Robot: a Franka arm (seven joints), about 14 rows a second.
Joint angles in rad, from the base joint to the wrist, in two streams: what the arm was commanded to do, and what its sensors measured. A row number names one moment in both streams.
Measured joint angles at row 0:
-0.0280, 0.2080, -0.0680, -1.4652, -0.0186, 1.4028, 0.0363
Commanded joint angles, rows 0 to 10:
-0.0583, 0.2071, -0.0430, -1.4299, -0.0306, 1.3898, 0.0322
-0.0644, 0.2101, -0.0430, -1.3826, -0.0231, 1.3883, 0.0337
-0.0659, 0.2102, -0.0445, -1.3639, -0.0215, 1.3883, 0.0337
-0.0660, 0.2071, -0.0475, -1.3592, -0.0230, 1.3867, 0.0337
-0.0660, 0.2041, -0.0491, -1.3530, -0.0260, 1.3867, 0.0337
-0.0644, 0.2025, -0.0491, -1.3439, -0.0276, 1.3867, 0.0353
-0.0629, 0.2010, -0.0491, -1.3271, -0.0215, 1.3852, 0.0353
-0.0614, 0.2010, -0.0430, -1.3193, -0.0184, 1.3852, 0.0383
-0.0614, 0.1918, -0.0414, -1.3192, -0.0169, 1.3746, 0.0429
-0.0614, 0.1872, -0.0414, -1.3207, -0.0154, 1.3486, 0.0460
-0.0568, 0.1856, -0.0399, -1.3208, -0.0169, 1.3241, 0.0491
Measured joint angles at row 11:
-0.0439, 0.2004, -0.0595, -1.3262, -0.0182, 1.3672, 0.0367
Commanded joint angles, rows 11 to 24:
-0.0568, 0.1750, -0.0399, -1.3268, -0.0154, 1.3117, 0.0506
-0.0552, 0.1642, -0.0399, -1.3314, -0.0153, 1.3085, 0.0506
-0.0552, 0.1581, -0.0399, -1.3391, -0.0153, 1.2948, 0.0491
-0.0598, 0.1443, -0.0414, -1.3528, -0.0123, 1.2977, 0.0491
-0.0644, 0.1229, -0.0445, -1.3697, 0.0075, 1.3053, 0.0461
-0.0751, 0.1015, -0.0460, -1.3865, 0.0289, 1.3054, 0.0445
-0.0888, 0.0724, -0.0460, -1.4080, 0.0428, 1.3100, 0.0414
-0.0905, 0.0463, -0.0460, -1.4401, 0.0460, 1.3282, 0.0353
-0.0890, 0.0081, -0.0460, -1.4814, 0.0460, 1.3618, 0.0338
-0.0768, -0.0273, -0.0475, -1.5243, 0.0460, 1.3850, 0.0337
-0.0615, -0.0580, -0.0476, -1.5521, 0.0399, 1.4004, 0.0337
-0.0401, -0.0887, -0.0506, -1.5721, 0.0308, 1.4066, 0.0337
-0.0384, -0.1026, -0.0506, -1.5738, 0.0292, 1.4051, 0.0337
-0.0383, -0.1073, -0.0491, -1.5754, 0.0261, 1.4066, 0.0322
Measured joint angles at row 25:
-0.0488, -0.0459, -0.0493, -1.5124, 0.0298, 1.3792, 0.0351
